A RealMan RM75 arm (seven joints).
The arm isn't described. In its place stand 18 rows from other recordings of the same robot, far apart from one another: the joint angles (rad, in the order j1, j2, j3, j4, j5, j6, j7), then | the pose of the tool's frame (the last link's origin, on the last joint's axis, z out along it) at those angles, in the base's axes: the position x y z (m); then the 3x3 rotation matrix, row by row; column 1 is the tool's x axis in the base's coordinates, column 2 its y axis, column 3 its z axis.
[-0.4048 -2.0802 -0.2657 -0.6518 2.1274 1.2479 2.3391] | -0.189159 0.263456 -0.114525; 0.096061 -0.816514 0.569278; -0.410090 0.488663 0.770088; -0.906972 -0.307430 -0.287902
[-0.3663 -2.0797 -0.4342 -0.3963 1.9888 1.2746 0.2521] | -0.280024 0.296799 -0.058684; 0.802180 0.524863 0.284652; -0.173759 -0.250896 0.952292; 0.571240 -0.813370 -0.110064
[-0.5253 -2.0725 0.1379 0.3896 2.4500 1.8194 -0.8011] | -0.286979 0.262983 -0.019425; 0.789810 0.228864 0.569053; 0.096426 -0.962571 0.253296; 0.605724 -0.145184 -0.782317
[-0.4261 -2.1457 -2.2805 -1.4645 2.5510 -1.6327 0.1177] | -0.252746 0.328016 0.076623; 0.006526 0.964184 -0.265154; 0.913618 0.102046 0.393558; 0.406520 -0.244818 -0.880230
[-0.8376 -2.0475 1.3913 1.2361 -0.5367 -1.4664 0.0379] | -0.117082 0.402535 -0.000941; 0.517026 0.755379 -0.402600; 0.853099 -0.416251 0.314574; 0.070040 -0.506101 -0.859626
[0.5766 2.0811 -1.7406 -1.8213 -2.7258 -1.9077 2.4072] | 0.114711 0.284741 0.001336; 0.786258 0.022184 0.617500; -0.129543 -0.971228 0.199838; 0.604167 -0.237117 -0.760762
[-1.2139 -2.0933 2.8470 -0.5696 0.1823 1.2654 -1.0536] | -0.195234 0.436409 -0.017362; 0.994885 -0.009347 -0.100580; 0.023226 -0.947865 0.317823; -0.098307 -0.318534 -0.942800
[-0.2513 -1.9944 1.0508 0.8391 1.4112 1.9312 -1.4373] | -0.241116 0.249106 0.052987; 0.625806 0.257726 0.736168; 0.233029 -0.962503 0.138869; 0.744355 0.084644 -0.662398
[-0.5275 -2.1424 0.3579 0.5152 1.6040 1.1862 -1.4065] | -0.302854 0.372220 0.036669; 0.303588 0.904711 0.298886; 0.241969 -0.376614 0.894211; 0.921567 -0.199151 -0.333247
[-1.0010 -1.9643 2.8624 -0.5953 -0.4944 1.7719 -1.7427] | -0.186117 0.410417 0.074070; 0.521259 0.654857 0.547222; 0.527683 -0.751277 0.396401; 0.670701 0.082132 -0.737167
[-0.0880 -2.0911 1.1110 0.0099 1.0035 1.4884 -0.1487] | -0.365093 0.157478 -0.060247; 0.825573 0.498939 0.263610; 0.065243 -0.548411 0.833660; 0.560512 -0.671048 -0.485305
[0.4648 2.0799 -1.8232 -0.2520 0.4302 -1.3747 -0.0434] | 0.273333 0.352478 0.028717; 0.735609 -0.550717 -0.394450; 0.417294 -0.090294 0.904275; -0.533616 -0.829794 0.163390
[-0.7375 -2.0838 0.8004 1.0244 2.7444 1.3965 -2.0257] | -0.245398 0.403332 0.046375; 0.802282 0.479841 -0.355100; 0.591742 -0.717645 0.367189; -0.078643 -0.504716 -0.859696
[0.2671 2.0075 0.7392 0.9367 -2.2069 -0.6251 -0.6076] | 0.222727 0.317466 -0.087366; 0.892156 -0.405463 -0.199143; 0.010287 -0.422498 0.906306; -0.451611 -0.810614 -0.372763
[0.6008 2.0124 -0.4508 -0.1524 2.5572 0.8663 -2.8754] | 0.373686 0.394232 0.096142; 0.661440 -0.728425 0.178588; 0.027661 0.261649 0.964767; -0.749488 -0.633195 0.193214
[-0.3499 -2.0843 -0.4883 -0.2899 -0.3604 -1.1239 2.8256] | -0.280148 0.242294 -0.127063; 0.784349 0.460375 0.415755; 0.132477 -0.779080 0.612768; 0.606009 -0.425546 -0.672059
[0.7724 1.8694 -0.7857 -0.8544 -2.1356 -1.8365 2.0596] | 0.187724 0.378756 0.090821; 0.789357 -0.583858 -0.189803; -0.578390 -0.810893 0.088987; -0.205866 0.039537 -0.977781
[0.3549 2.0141 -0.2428 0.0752 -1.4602 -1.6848 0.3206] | 0.320046 0.266107 0.017543; 0.601642 -0.637341 -0.481480; 0.274848 -0.400790 0.873971; -0.749990 -0.658152 -0.065960
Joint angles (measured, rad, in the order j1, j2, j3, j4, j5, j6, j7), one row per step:
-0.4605 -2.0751 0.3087 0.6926 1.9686 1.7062 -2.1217
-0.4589 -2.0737 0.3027 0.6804 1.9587 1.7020 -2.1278
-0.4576 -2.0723 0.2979 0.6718 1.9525 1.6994 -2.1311
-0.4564 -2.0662 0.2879 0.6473 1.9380 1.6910 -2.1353
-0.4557 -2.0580 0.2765 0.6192 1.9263 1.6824 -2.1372
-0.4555 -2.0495 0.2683 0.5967 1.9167 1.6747 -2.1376
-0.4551 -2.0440 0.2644 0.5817 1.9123 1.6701 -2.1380
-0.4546 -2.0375 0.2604 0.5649 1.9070 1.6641 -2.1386
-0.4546 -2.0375 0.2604 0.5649 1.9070 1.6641 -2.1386
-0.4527 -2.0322 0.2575 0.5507 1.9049 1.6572 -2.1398
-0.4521 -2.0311 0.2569 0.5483 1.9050 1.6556 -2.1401
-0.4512 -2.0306 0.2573 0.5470 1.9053 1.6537 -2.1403
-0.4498 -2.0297 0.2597 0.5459 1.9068 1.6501 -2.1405
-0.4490 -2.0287 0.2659 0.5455 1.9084 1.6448 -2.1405
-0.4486 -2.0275 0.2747 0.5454 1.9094 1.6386 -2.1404
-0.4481 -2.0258 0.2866 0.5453 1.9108 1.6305 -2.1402
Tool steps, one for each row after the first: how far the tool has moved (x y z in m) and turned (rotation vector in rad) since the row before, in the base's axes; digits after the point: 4 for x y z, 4 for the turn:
-0.0011 0.0000 0.0002 0.0053 -0.0186 0.0132
-0.0010 -0.0001 0.0003 0.0041 -0.0121 0.0090
-0.0023 0.0004 0.0008 0.0103 -0.0256 0.0194
-0.0028 0.0004 0.0009 0.0095 -0.0241 0.0197
-0.0024 0.0007 0.0014 0.0088 -0.0164 0.0149
-0.0016 0.0002 0.0004 0.0027 -0.0097 0.0093
-0.0019 0.0003 0.0006 0.0034 -0.0104 0.0111
0.0000 0.0000 0.0000 0.0000 0.0000 0.0000
-0.0023 -0.0002 0.0001 0.0007 -0.0071 0.0127
-0.0006 -0.0001 0.0001 0.0000 -0.0007 0.0029
-0.0006 -0.0002 -0.0001 -0.0005 0.0004 0.0027
-0.0009 -0.0002 -0.0003 -0.0022 0.0030 0.0038
-0.0007 0.0001 -0.0007 -0.0043 0.0061 0.0027
-0.0005 0.0004 -0.0008 -0.0052 0.0077 0.0017
-0.0006 0.0005 -0.0010 -0.0071 0.0105 0.0020

